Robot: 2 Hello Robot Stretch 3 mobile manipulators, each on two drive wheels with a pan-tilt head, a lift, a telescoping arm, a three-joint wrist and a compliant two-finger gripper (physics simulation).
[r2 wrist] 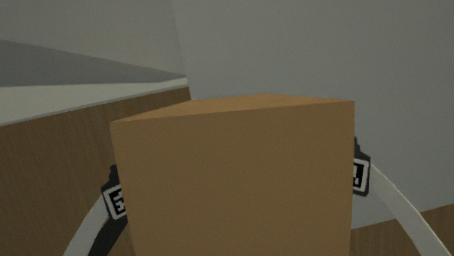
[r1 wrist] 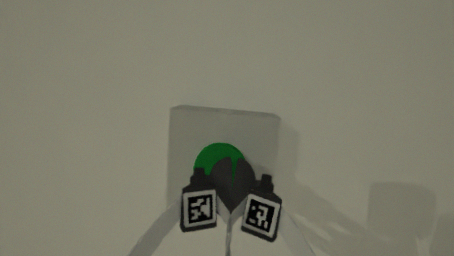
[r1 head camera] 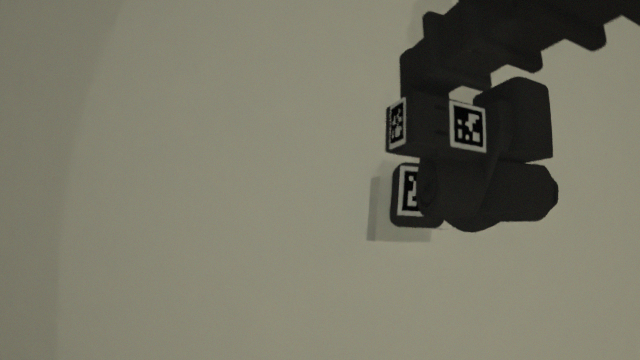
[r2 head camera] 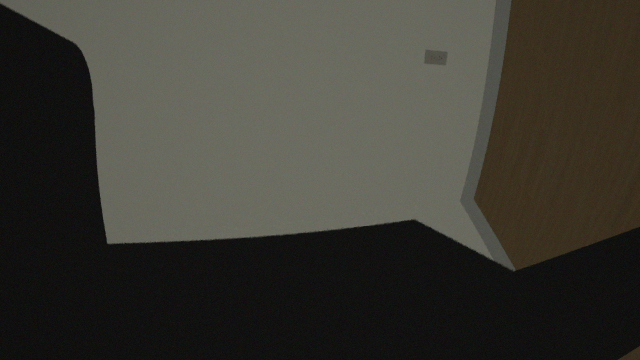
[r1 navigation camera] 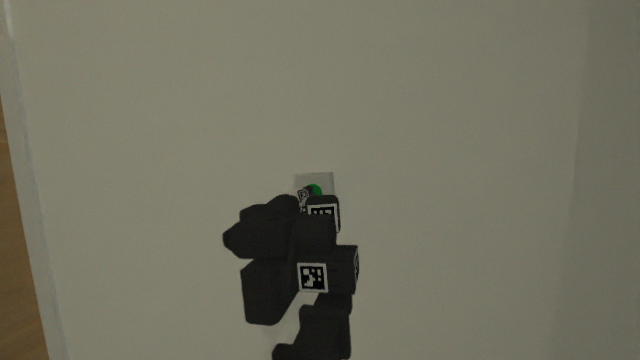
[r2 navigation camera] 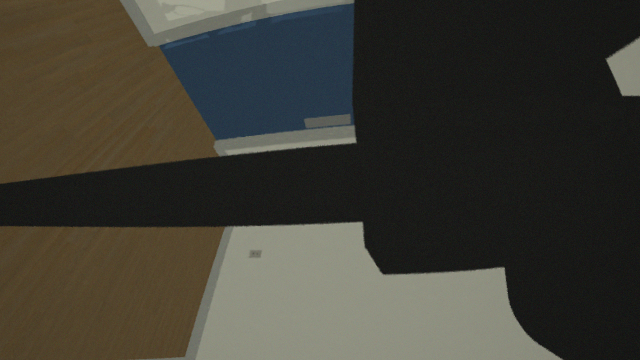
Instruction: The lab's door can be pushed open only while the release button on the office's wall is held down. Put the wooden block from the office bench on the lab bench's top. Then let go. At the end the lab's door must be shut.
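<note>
The release button, green (r1 navigation camera: pixel 315 189) (r1 wrist: pixel 214 153), sits on a grey plate (r1 head camera: pixel 399 236) (r1 navigation camera: pixel 316 178) (r1 wrist: pixel 225 125) on the wall. r1's gripper (r1 wrist: pixel 233 175) is shut and empty, its fingertips together over the lower right part of the button; how far the button is pressed cannot be told. r2's gripper (r2 wrist: pixel 237 182) is shut on the wooden block (r2 wrist: pixel 230 150), one finger at each side, held up in front of a wall. A blue panel (r2 navigation camera: pixel 260 85), perhaps a door, stands beyond r2's mast in its navigation view; whether it is shut cannot be told. Neither bench can be identified for certain.
r2's own dark body (r2 head camera: pixel 250 300) (r2 navigation camera: pixel 450 175) covers much of its head and navigation views. Wooden floor (r2 head camera: pixel 575 125) (r2 navigation camera: pixel 75 100) (r2 wrist: pixel 50 175) runs along pale walls (r2 head camera: pixel 275 125) (r2 navigation camera: pixel 310 300). A small wall outlet (r2 head camera: pixel 435 57) (r2 navigation camera: pixel 255 254) is near the floor.
</note>
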